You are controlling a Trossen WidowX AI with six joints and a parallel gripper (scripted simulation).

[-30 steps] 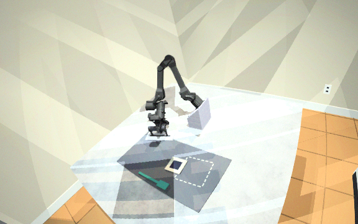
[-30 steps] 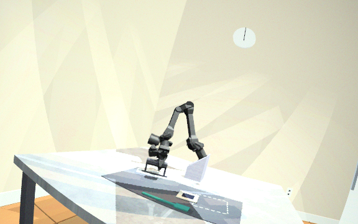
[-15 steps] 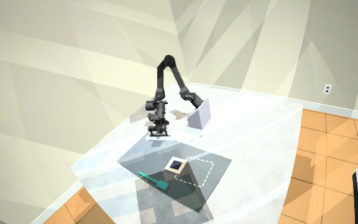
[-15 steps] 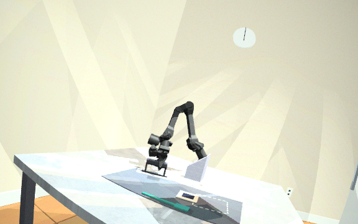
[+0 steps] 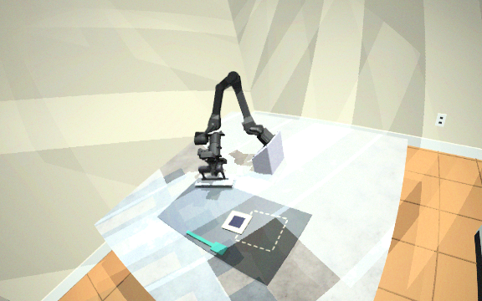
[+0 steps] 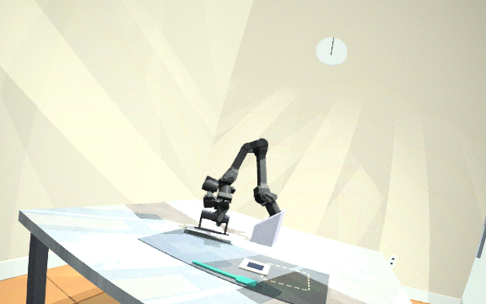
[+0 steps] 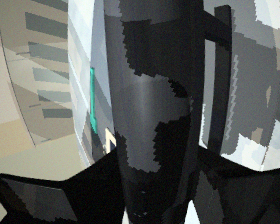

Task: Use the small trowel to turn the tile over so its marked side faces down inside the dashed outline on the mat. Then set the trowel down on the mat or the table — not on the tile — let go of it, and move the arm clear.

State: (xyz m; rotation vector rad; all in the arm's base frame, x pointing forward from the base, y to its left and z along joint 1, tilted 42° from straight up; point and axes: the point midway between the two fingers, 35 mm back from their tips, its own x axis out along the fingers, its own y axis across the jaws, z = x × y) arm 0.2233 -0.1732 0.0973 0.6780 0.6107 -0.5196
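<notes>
The grey mat lies 16 cm to the left of my gripper tip, 15 cm ahead of it and 9 cm below it. Round my gripper tip: white tile 21 cm to the left, 15 cm ahead, 7 cm below; then teal trowel 29 cm ahead, 17 cm to the left, 7 cm below.
</notes>
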